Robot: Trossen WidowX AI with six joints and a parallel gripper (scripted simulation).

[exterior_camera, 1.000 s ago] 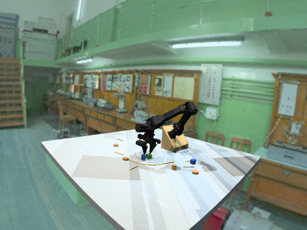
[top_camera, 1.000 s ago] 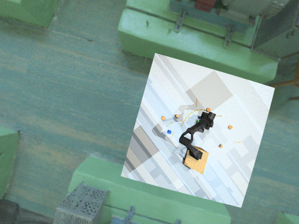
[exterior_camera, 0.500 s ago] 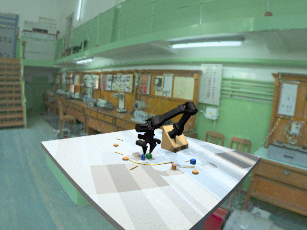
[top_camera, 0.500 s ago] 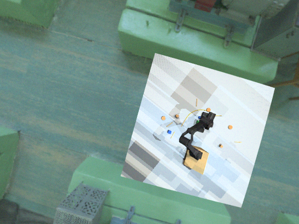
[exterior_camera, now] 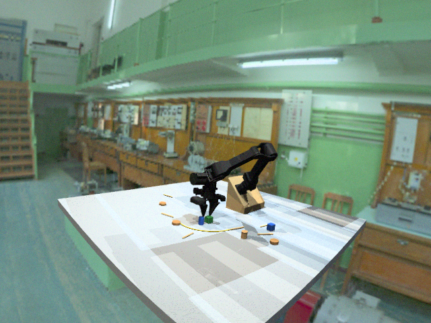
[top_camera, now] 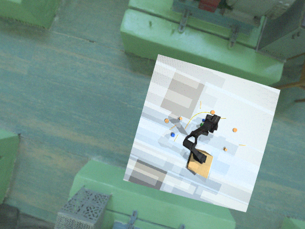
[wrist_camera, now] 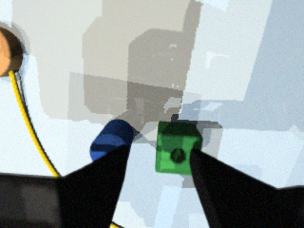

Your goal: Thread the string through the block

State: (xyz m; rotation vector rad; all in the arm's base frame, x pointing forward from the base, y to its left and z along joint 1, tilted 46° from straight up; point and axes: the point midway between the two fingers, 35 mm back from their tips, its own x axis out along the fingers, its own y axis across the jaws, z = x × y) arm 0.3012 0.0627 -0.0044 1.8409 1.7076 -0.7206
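Right now the green cube is 20 mm below my gripper tip and 10 mm behind it. Round my gripper tip: round wooden button 130 mm ahead, 70 mm to the right, 30 mm below; then blue cylinder 30 mm ahead, 20 mm below; then thin wooden stick 140 mm to the left, 50 mm behind, 30 mm below.
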